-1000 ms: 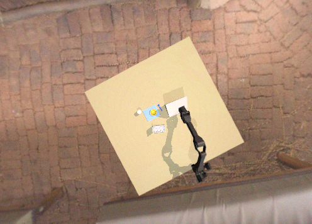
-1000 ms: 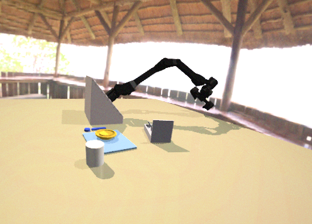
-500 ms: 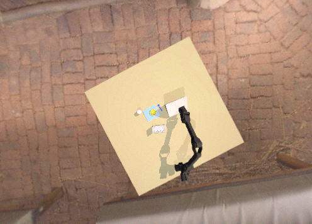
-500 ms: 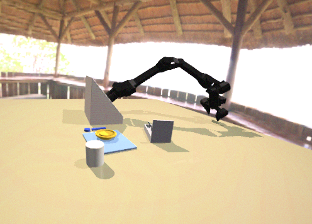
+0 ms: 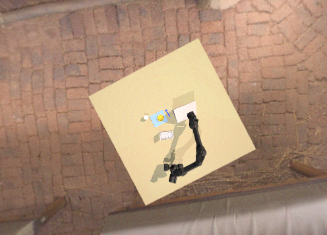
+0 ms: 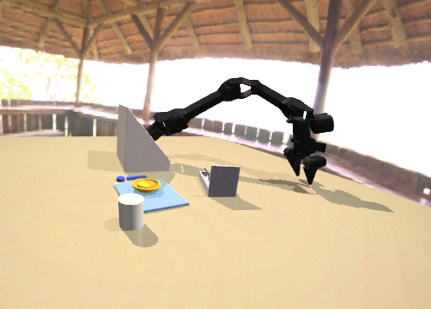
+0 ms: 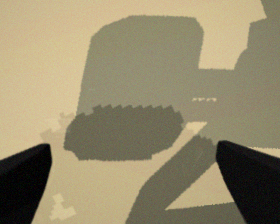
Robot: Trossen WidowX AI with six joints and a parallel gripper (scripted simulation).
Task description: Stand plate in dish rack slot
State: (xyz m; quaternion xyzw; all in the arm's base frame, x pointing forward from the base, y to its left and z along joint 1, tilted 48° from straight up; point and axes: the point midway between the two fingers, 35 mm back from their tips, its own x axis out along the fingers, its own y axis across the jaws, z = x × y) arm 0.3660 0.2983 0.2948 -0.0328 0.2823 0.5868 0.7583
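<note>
Now: the yellow plate 80 mm behind my gripper tip, 510 mm to the right of it and 10 mm above it. From my gripper tip the other things lie so: grey dish rack (70 mm behind, 320 mm to the right, 10 mm above); blue spoon (170 mm behind, 530 mm to the right, 10 mm below); light blue mat (60 mm behind, 510 mm to the right, 10 mm below).
</note>
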